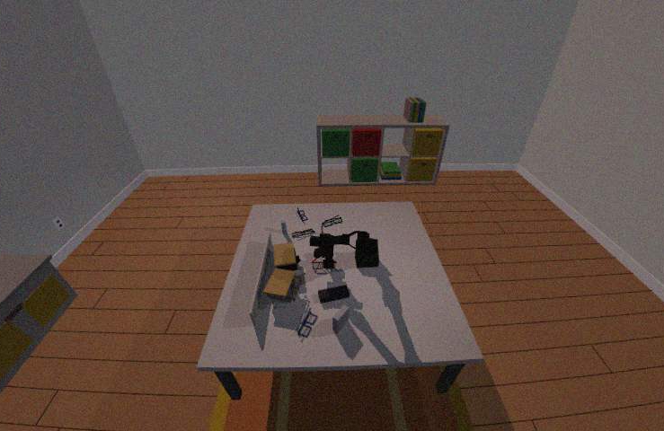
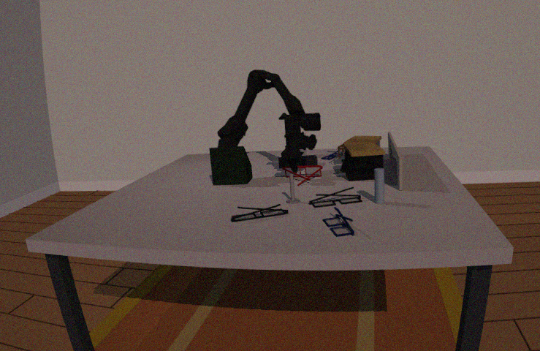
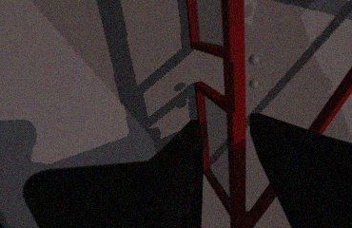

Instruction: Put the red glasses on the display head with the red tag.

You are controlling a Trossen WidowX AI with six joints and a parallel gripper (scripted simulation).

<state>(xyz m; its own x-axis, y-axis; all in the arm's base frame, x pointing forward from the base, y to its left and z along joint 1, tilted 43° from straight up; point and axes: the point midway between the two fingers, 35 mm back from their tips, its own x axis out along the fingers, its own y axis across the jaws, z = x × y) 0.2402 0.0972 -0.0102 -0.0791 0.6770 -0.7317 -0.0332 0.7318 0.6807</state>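
Now: gripper tip 50 mm short of the thin post and 310 mm to the left of it. Round my gripper tip: black case (30 mm behind, 210 mm to the left).
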